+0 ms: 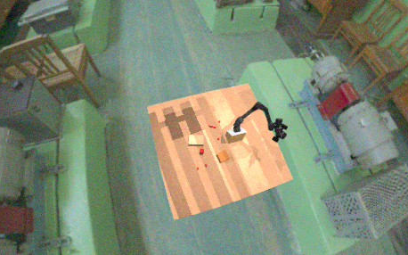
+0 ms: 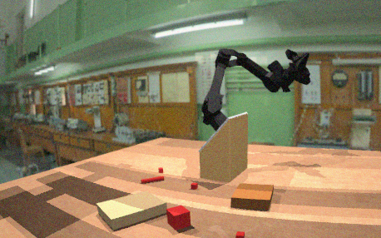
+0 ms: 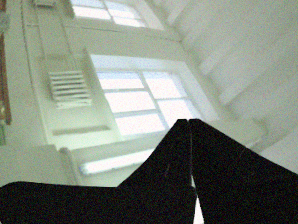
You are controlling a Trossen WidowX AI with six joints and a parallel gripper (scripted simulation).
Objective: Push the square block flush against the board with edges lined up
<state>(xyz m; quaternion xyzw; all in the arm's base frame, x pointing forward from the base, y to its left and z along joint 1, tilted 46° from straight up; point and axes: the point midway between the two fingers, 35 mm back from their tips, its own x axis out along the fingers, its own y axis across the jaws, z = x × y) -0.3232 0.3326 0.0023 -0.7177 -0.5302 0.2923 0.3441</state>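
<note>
The red cube lies 68 cm ahead of my gripper tip, 43 cm below it and 16 cm to the right of it. The rest, counted from my gripper tip: square block (47 cm ahead, 43 cm below, 6 cm to the right); board (71 cm ahead, 43 cm below, 29 cm to the right); red stick (50 cm ahead, 44 cm below, 42 cm to the right).
</note>
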